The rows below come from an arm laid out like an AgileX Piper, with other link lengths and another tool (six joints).
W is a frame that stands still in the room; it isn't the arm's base.
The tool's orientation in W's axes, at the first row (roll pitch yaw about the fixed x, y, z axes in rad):
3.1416, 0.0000, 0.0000
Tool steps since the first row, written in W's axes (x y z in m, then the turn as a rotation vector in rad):
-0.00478, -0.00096, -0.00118, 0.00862, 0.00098, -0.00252
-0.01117, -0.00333, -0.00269, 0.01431, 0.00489, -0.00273
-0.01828, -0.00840, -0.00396, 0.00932, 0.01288, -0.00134
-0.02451, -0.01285, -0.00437, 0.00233, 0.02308, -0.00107
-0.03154, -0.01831, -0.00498, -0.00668, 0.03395, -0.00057
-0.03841, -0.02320, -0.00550, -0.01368, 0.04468, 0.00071
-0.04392, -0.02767, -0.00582, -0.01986, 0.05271, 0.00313
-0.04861, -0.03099, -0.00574, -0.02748, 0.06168, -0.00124
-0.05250, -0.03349, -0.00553, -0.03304, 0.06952, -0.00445
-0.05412, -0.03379, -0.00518, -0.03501, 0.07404, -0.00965
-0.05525, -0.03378, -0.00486, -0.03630, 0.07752, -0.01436
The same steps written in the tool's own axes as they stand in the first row. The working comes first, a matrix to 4 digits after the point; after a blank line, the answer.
The tool's axes in the first row as the columns of a matrix, in W's axes (used below as rounded here):
1.0000, 0.0000, 0.0000
0.0000, -1.0000, 0.0000
0.0000, 0.0000, -1.0000

-0.00478, 0.00096, 0.00118, 0.00862, -0.00098, 0.00252
-0.01117, 0.00333, 0.00269, 0.01431, -0.00489, 0.00273
-0.01828, 0.00840, 0.00396, 0.00932, -0.01288, 0.00134
-0.02451, 0.01285, 0.00437, 0.00233, -0.02308, 0.00107
-0.03154, 0.01831, 0.00498, -0.00668, -0.03395, 0.00057
-0.03841, 0.02320, 0.00550, -0.01368, -0.04468, -0.00071
-0.04392, 0.02767, 0.00582, -0.01986, -0.05271, -0.00313
-0.04861, 0.03099, 0.00574, -0.02748, -0.06168, 0.00124
-0.05250, 0.03349, 0.00553, -0.03304, -0.06952, 0.00445
-0.05412, 0.03379, 0.00518, -0.03501, -0.07404, 0.00965
-0.05525, 0.03378, 0.00486, -0.03630, -0.07752, 0.01436

